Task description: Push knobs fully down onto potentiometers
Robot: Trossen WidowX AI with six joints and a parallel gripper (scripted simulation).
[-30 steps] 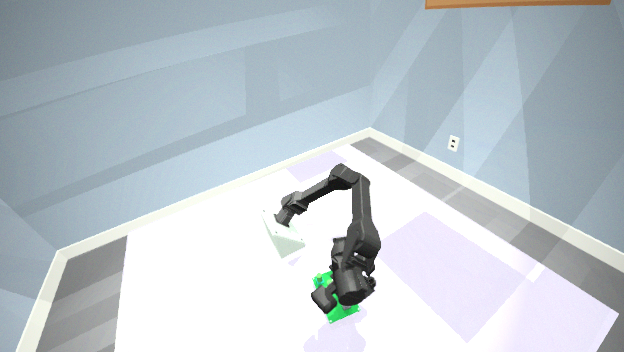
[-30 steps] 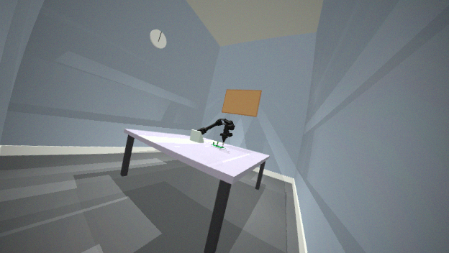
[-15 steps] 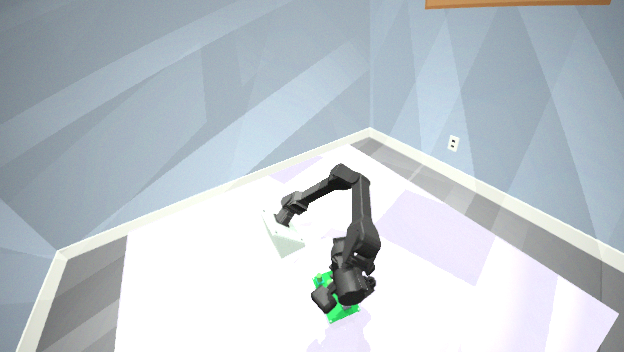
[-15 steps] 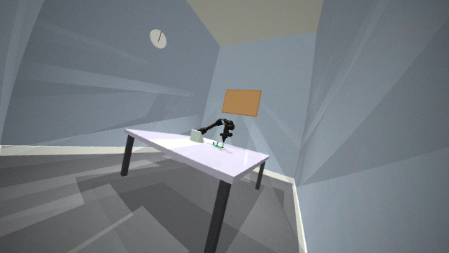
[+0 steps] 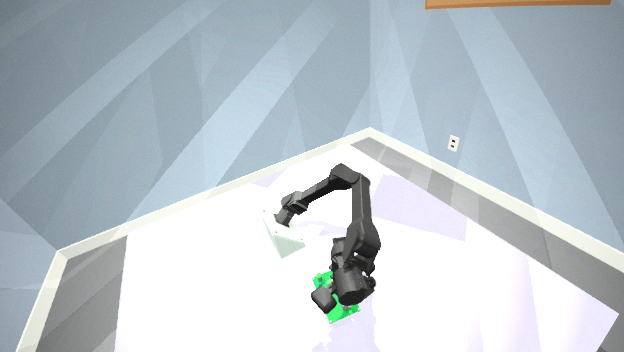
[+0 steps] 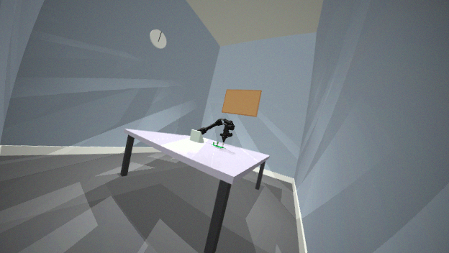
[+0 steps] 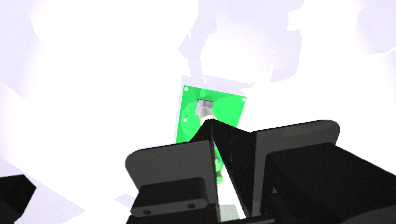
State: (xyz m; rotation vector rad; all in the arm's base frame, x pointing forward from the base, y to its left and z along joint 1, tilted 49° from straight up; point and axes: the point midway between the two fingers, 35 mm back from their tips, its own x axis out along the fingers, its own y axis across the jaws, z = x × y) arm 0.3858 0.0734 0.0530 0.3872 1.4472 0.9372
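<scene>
Right now the potentiometer knob is 3 cm below my gripper tip.
</scene>
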